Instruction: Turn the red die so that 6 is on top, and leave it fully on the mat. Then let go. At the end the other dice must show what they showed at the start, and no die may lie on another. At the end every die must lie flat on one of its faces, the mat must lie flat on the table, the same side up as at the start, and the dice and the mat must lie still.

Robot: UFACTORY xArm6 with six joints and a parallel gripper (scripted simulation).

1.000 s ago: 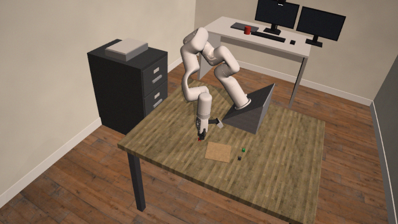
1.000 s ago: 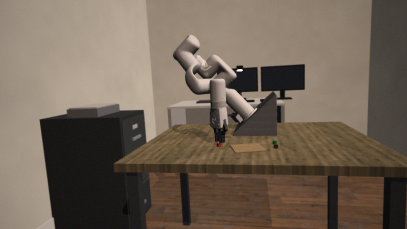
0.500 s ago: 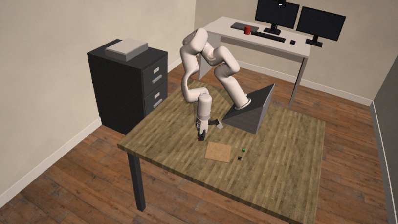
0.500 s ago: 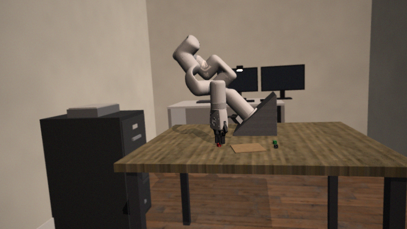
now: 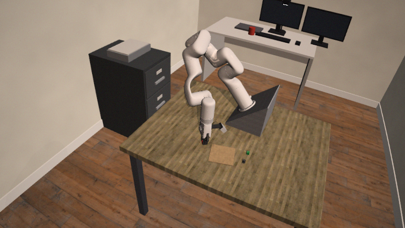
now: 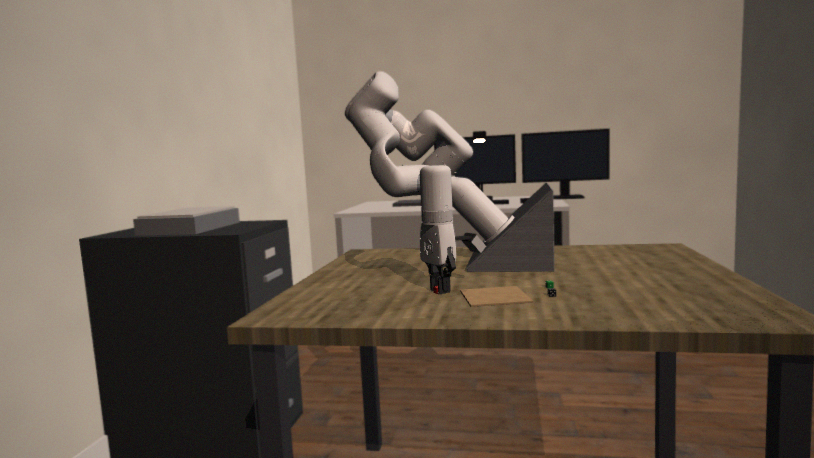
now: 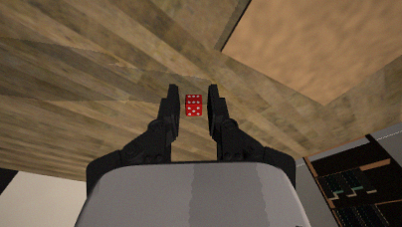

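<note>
The red die lies 10 mm to the right of my hand and 10 mm below it. From my hand the other things lie so: tan mat: 130 mm to the left, 50 mm ahead, 20 mm below; black die: 260 mm to the left, 50 mm ahead, 10 mm below; green die: 260 mm to the left, 30 mm behind, 10 mm below.
</note>
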